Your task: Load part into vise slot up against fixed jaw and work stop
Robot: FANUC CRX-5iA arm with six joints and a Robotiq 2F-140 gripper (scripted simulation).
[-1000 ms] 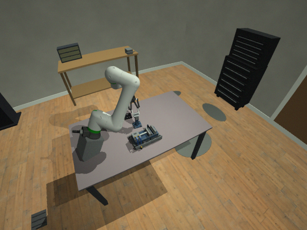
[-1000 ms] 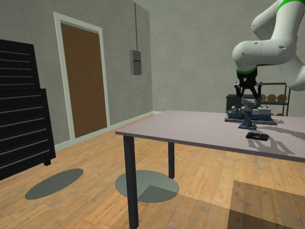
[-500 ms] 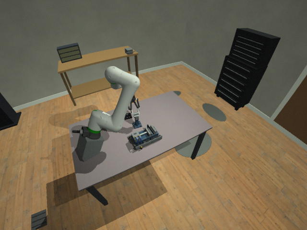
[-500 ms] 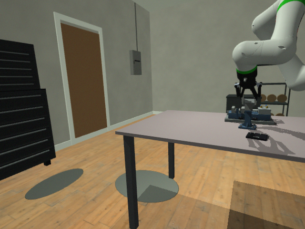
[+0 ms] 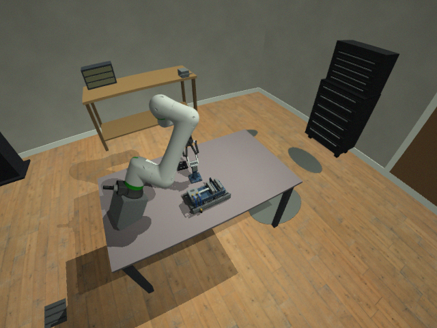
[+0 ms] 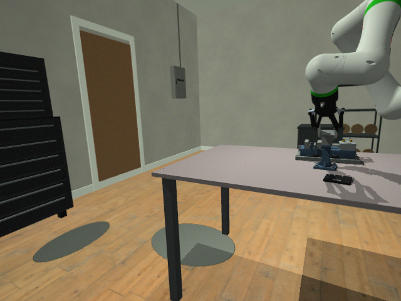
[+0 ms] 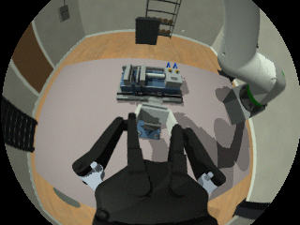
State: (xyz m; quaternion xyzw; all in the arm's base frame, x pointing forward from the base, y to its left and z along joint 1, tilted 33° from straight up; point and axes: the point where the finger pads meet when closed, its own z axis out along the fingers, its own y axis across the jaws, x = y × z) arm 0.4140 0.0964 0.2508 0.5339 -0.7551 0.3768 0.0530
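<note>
My gripper is now 20 mm to the left of the part and 10 mm above it. Round my hand: air cylinder 90 mm behind, 230 mm to the right, 100 mm below; vise 10 mm ahead, 230 mm to the right, 140 mm below; black infeed plate 50 mm behind, 160 mm to the left, 170 mm below.
</note>
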